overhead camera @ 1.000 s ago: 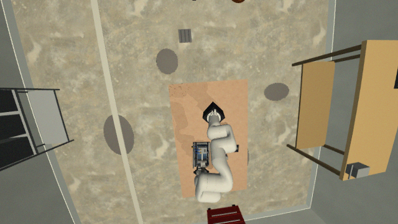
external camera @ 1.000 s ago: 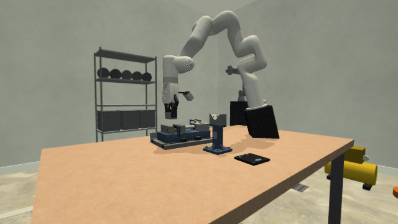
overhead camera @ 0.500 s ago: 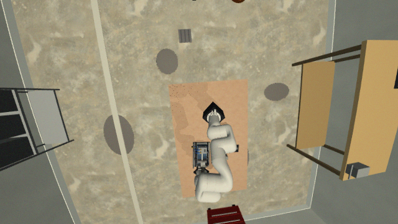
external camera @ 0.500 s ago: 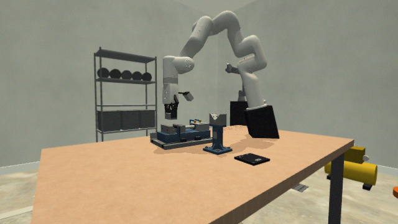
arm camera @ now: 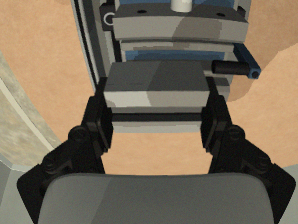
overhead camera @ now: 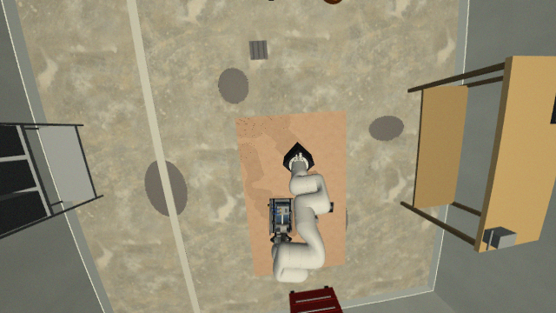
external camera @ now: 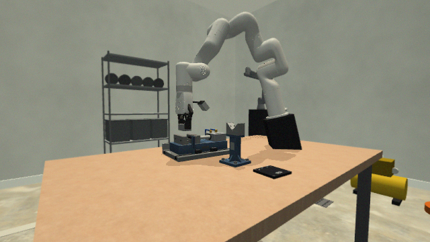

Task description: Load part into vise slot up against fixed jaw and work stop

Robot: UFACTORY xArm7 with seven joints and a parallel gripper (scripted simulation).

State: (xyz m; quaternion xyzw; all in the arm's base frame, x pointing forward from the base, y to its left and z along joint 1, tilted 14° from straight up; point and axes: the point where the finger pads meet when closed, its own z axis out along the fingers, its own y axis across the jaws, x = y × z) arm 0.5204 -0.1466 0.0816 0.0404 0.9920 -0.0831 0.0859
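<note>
My hand is 6 cm above the moving jaw, 3 cm past it and 2 cm to the right of it. Round my hand: work stop: 7 cm to the left, 5 cm below, 1 cm ahead; cylinder rod: 8 cm behind, 6 cm below, 3 cm to the left; grey block: right at my hand.
</note>
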